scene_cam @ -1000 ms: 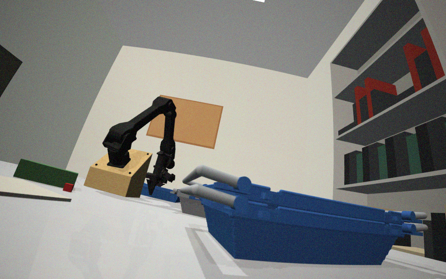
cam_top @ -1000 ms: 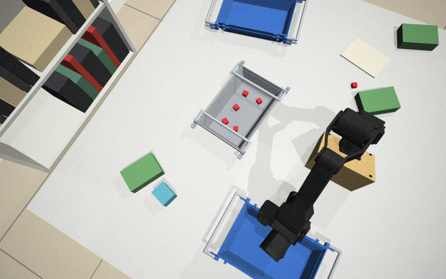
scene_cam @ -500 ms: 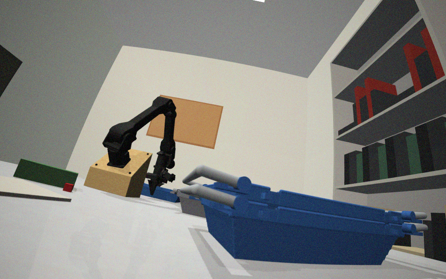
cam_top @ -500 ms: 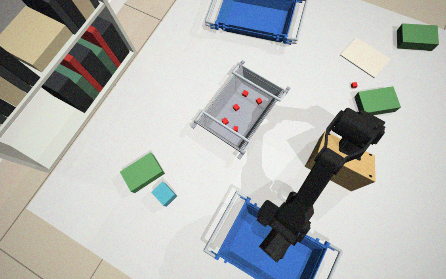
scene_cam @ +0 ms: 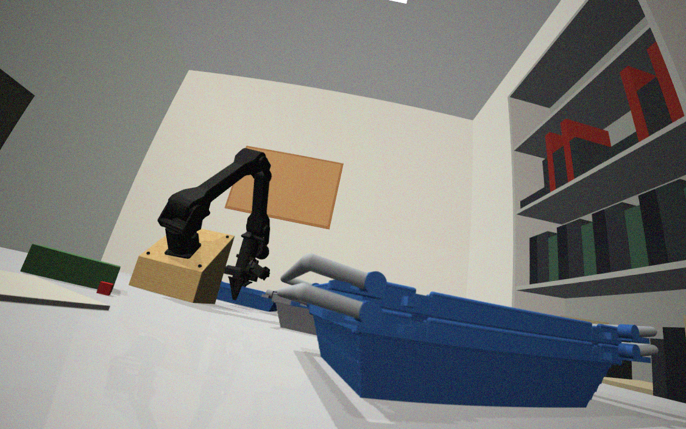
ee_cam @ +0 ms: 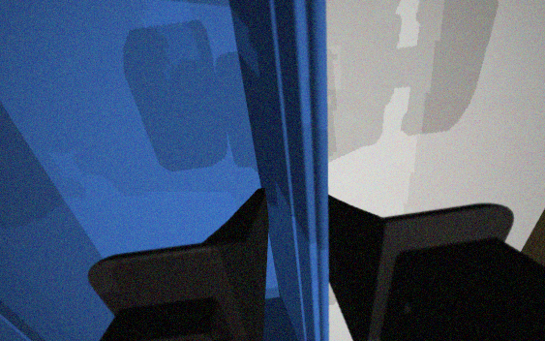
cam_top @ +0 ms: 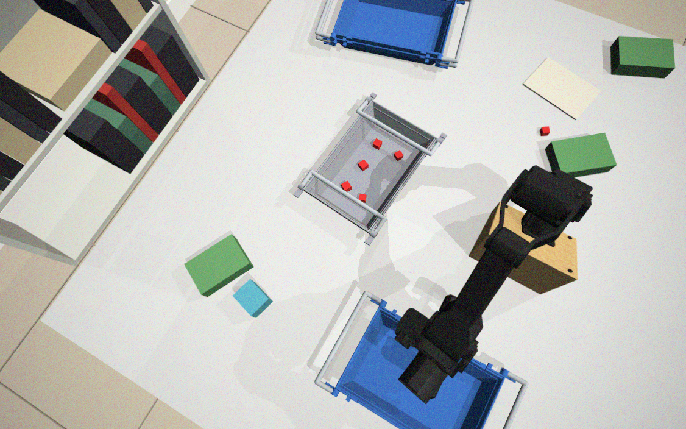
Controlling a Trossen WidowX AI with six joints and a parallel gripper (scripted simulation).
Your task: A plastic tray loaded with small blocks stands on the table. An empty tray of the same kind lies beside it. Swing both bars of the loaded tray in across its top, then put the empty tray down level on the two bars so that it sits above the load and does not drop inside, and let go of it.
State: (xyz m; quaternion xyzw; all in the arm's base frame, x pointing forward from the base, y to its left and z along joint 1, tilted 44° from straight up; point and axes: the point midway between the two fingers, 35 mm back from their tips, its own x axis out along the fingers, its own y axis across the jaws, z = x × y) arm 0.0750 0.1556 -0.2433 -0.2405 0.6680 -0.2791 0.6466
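My gripper tip is now 8 cm to the right of the blue tray and 3 cm below it. From my gripper tip the other things lie so: cream sheet: 69 cm to the right, 2 cm behind, 1 cm below; red block: 56 cm to the right, 3 cm behind; cyan block: 38 cm ahead, 9 cm to the left, 1 cm above.
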